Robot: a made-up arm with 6 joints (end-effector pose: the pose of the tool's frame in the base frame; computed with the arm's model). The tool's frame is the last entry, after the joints.
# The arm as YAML. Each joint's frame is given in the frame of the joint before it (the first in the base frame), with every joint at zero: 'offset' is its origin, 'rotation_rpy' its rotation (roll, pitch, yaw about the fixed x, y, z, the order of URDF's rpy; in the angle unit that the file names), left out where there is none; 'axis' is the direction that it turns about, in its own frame. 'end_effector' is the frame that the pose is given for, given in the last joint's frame.
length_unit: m
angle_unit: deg
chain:
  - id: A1
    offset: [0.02, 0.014, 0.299]
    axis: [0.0, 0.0, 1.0]
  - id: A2
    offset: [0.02, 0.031, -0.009]
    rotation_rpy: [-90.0, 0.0, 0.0]
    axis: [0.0, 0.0, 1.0]
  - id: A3
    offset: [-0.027, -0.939, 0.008]
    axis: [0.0, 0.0, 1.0]
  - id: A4
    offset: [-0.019, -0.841, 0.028]
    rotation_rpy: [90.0, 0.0, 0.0]
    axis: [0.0, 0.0, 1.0]
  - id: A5
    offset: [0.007, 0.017, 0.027]
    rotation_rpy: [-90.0, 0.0, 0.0]
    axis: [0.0, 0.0, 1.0]
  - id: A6
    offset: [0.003, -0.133, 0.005]
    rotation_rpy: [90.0, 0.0, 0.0]
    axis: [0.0, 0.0, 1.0]
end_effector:
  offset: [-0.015, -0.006, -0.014]
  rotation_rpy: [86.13, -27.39, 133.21]
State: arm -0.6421 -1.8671 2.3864 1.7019 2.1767 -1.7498
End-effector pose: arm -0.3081 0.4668 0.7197 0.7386 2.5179 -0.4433
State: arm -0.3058 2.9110 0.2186 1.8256 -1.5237 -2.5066
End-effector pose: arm 0.2883 -0.1229 -1.5027 -1.7599 0.8550 2.3853
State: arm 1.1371 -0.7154 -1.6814 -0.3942 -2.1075 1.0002
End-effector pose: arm -0.5357 -0.9260 0.3168 -0.5181 -1.0576 0.4002
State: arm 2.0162 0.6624 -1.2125 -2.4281 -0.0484 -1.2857
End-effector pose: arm -0.0492 0.0556 1.8922 2.0979 0.0195 0.7493
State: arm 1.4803 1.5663 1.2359 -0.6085 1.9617 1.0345
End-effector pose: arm 0.1194 1.1666 -0.4808 2.1703 -0.0445 -1.2301
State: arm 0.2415 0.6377 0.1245 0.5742 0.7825 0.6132
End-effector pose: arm 1.2081 0.4315 1.7184 -0.9007 -1.1126 -0.4920
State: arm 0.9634 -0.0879 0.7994 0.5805 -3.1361 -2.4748
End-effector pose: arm 0.1521 0.3697 1.8182 -1.6617 1.5299 -0.9821
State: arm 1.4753 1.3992 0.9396 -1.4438 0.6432 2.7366
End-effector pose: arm 0.1971 1.6197 -0.1945 -1.4634 -0.8918 0.1643
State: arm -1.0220 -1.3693 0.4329 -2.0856 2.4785 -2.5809
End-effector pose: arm -0.7914 1.3189 0.8871 -2.2817 0.7505 0.4991
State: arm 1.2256 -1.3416 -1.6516 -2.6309 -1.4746 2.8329
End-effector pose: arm -0.4536 -1.0063 -0.3985 -0.5604 0.3940 2.7155
